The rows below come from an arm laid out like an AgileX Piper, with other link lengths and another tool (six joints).
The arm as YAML. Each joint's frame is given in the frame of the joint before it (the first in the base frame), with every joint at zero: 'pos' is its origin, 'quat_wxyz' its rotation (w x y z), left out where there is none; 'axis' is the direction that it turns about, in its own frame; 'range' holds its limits. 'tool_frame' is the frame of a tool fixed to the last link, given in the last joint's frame.
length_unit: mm
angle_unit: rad
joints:
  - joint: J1
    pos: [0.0, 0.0, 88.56]
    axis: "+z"
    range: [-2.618, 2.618]
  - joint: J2
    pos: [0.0, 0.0, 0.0]
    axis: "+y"
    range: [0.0, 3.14]
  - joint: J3
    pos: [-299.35, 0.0, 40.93]
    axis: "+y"
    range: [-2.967, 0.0]
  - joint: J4
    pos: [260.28, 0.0, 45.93]
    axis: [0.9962, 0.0, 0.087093]
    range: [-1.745, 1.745]
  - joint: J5
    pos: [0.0, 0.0, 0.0]
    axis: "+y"
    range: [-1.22, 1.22]
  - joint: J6
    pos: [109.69, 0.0, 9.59]
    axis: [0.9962, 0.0, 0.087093]
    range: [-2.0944, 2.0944]
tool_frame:
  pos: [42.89, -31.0, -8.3]
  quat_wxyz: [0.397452, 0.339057, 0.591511, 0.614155]
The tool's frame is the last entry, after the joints.
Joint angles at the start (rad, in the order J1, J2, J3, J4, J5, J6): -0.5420, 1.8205, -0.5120, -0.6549, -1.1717, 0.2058
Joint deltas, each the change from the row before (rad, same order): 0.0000, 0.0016, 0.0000, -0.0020, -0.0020, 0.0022; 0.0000, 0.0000, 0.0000, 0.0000, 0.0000, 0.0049; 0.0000, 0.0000, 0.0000, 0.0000, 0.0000, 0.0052; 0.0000, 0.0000, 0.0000, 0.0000, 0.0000, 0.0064; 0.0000, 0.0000, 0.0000, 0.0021, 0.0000, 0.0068; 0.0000, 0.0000, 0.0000, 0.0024, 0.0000, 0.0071; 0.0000, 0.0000, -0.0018, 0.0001, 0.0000, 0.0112; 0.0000, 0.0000, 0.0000, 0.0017, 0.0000, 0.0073; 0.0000, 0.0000, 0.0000, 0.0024, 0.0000, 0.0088; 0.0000, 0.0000, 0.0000, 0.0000, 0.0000, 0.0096; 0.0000, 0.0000, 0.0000, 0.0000, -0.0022, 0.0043
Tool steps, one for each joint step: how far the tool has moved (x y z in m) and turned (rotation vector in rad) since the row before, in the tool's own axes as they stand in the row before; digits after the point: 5 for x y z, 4 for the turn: 0.00024, -0.00038, 0.00031, -0.0013, 0.0023, 0.0019; 0.00005, -0.00015, 0.00003, -0.0022, 0.0000, 0.0044; 0.00006, -0.00016, 0.00003, -0.0024, 0.0000, 0.0046; 0.00007, -0.00020, 0.00004, -0.0029, 0.0000, 0.0057; -0.00015, -0.00017, -0.00014, -0.0038, -0.0019, 0.0066; -0.00017, -0.00018, -0.00016, -0.0041, -0.0022, 0.0069; -0.00028, 0.00016, 0.00024, -0.0060, -0.0002, 0.0084; -0.00010, -0.00019, -0.00010, -0.0040, -0.0015, 0.0069; -0.00015, -0.00022, -0.00015, -0.0049, -0.0021, 0.0084; 0.00011, -0.00030, 0.00006, -0.0044, 0.0000, 0.0085; 0.00010, 0.00019, 0.00010, -0.0039, 0.0006, 0.0029
